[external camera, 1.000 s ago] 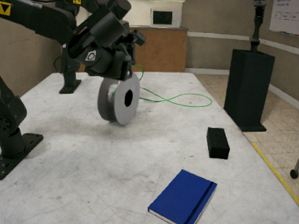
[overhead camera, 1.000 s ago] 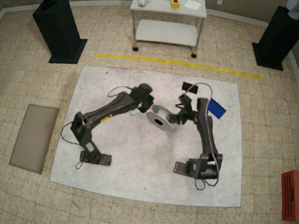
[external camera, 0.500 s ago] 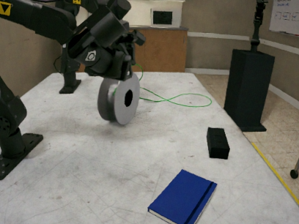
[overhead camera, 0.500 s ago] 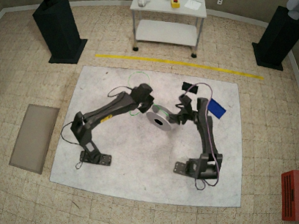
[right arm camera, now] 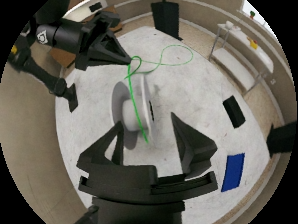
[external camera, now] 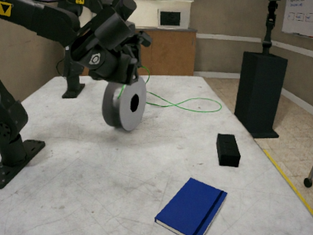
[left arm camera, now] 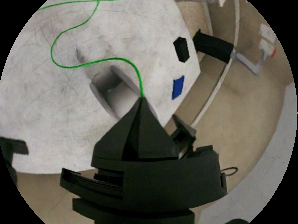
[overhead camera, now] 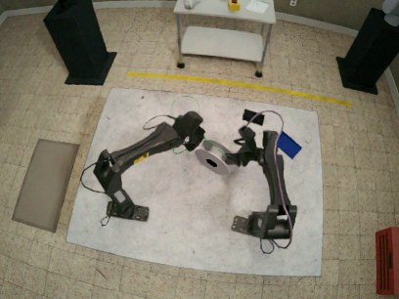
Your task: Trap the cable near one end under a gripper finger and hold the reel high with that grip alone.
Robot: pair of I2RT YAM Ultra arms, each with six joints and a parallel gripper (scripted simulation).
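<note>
My left gripper is now 10 cm above the grey reel, 6 cm to the left of it and 4 cm past it. Round my left hand: black block 24 cm to the right, 24 cm ahead, 17 cm below; blue notebook 42 cm to the right, 18 cm below, 11 cm ahead.
The grey reel is 60 mm to the left of my right hand and 100 mm below it. Also, from my right hand: black block 280 mm ahead, 110 mm to the right, 160 mm below; blue notebook 150 mm ahead, 300 mm to the right, 180 mm below.
</note>
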